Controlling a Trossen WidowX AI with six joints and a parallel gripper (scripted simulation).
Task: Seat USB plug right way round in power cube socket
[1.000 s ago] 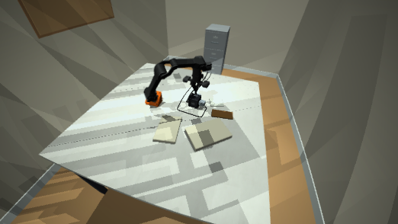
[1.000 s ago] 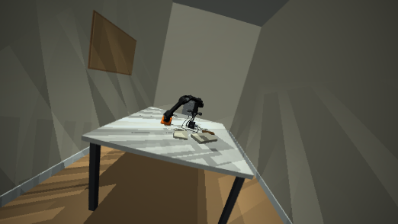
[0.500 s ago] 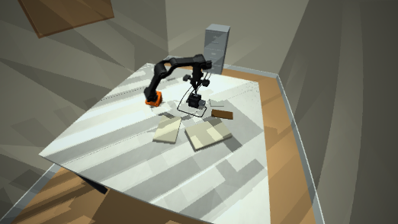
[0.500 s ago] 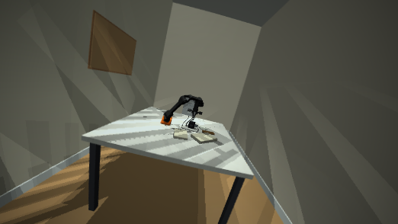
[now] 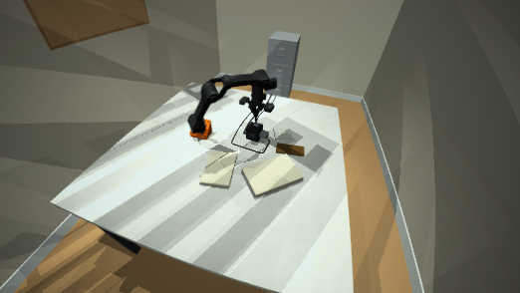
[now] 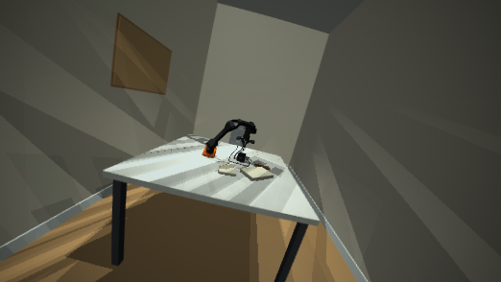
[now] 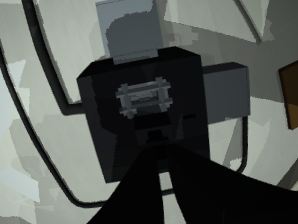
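Right now my gripper tip is 2 cm above the grey USB plug. From my gripper tip the other things lie so: brown flat block: 23 cm ahead, 13 cm below, 4 cm to the right.
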